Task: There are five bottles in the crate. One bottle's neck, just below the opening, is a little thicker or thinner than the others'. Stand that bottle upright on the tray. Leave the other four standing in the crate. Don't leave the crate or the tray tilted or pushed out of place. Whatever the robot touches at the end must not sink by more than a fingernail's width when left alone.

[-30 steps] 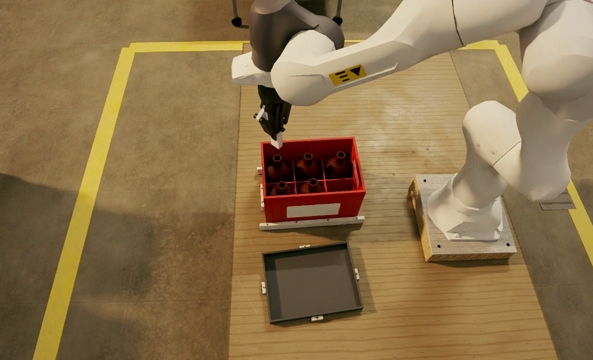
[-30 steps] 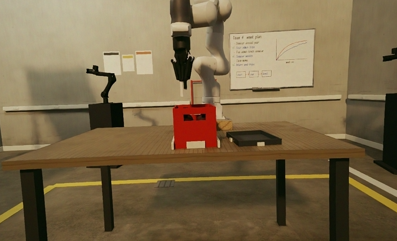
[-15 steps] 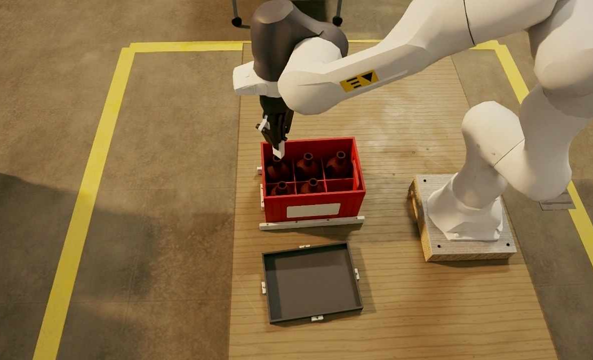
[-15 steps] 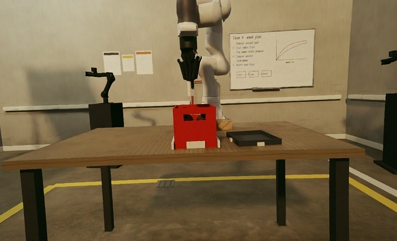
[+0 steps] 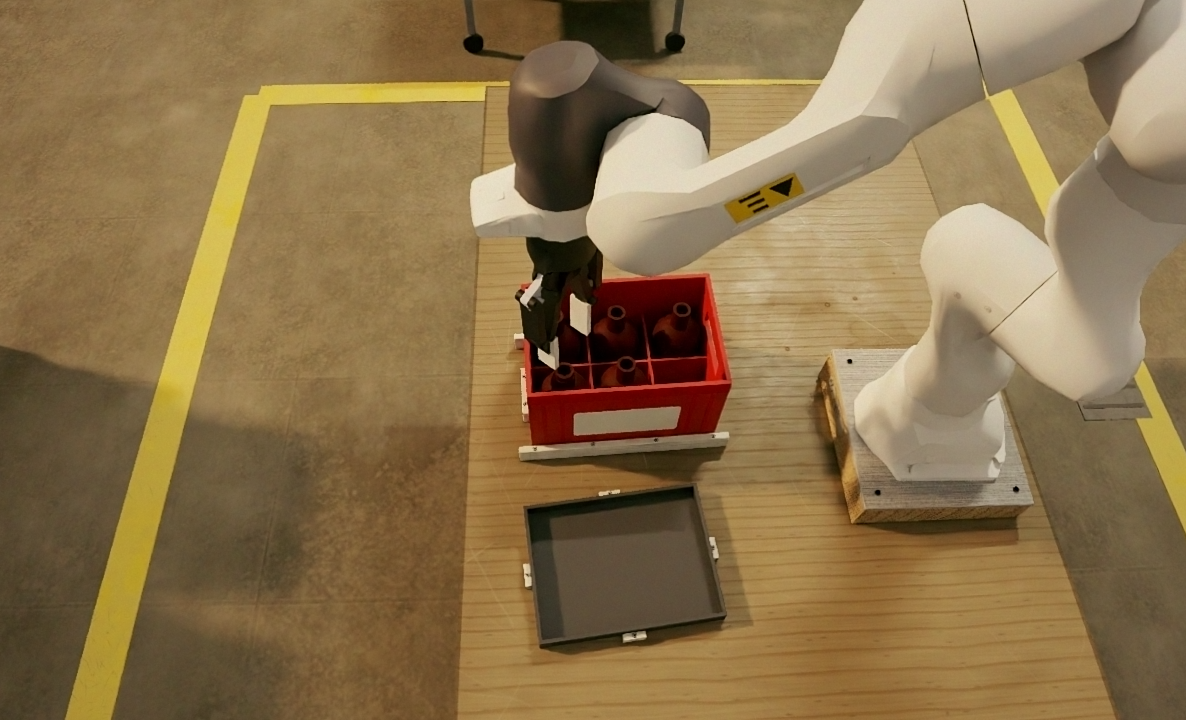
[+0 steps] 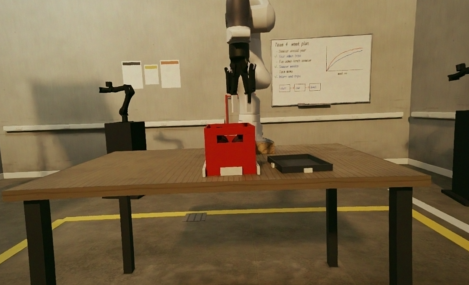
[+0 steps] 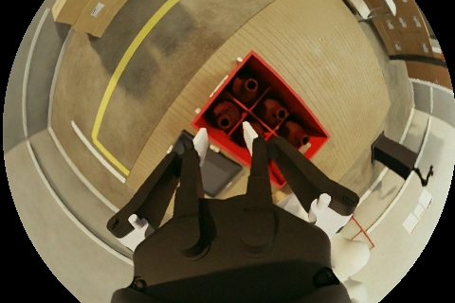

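My gripper is now 8 cm past the glass bottle, 2 cm to the left of it and 17 cm above it. Also, from my hand: crate (7 cm behind, 7 cm to the right, 17 cm below); dark tray (11 cm behind, 20 cm to the left, 24 cm below).
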